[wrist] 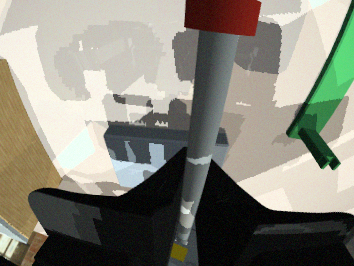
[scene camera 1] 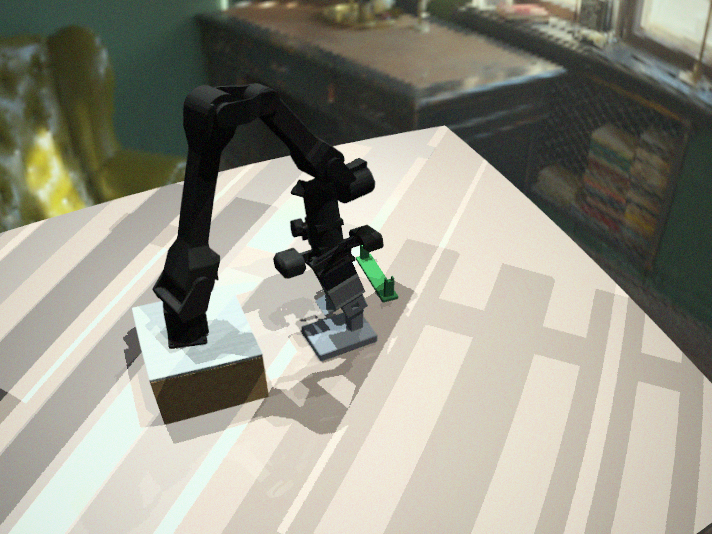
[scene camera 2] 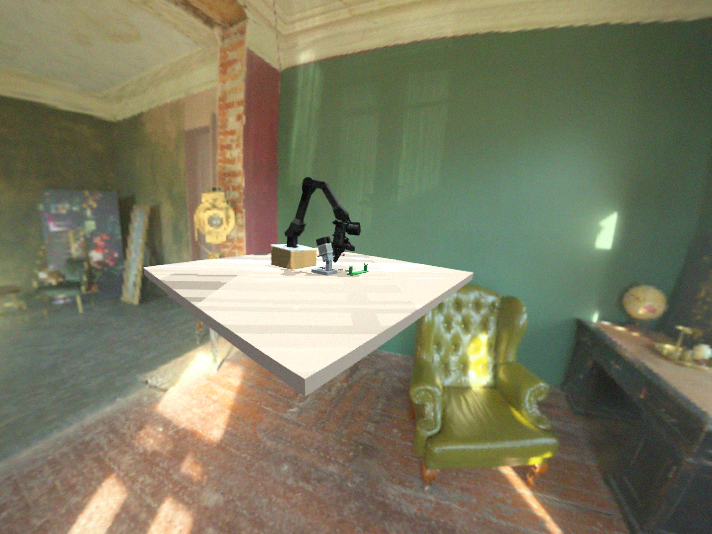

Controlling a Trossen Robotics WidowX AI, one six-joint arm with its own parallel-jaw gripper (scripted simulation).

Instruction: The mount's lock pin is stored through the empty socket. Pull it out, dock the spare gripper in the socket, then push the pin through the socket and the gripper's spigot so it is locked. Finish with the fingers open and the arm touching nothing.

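Observation:
My gripper (scene camera 1: 335,293) is holding a lock pin, and I see the gripper (wrist: 191,154) here too. There is a spare gripper (scene camera 1: 335,271) in the scene, and a green rack (scene camera 1: 384,287) as well.

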